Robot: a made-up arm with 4 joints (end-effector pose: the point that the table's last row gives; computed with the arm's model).
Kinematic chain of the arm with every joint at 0, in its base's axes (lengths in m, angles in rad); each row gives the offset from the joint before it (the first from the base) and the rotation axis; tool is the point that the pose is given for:
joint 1: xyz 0 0 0.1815 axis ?
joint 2: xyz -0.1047 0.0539 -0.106 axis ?
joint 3: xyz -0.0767 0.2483 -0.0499 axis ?
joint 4: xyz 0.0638 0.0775 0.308 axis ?
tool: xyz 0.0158 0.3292 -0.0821
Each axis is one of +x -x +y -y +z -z.
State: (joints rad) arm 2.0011 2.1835 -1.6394 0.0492
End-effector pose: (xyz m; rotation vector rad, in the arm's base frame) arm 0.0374 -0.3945 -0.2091 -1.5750 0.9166 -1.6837
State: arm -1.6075 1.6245 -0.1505 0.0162
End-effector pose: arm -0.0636 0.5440 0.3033 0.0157 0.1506 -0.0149
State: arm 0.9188 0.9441 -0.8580 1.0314
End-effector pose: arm 0.2212 0.1414 0.6700 1.1705 1.3151 0.0521
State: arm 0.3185 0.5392 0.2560 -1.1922
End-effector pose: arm -0.4671 0.3044 0.5184 0.5975 -0.7089 1.0008
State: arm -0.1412 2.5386 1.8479 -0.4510
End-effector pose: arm -0.3808 -0.3059 0.6235 1.2318 -1.0428 -1.7253
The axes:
joint 1: +x
joint 2: +x
joint 3: -y
joint 4: -z

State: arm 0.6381 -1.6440 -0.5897 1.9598
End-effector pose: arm 0.2454 0.1524 -0.0630 -1.2128 -0.6245 -2.0048
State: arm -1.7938 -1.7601 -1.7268 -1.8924
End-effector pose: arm 0.0811 -0.3985 0.0957 -1.1915 1.0165 -1.2986
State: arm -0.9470 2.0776 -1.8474 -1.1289
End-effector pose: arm 0.0979 0.0537 0.5564 1.7687 1.1073 1.7692
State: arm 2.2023 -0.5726 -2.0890 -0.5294
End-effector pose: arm 0.0588 0.1019 0.9094 1.4449 1.3564 1.9837
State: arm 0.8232 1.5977 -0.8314 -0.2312
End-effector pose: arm -0.0120 -0.4396 0.5030 2.3278 0.1147 1.1080
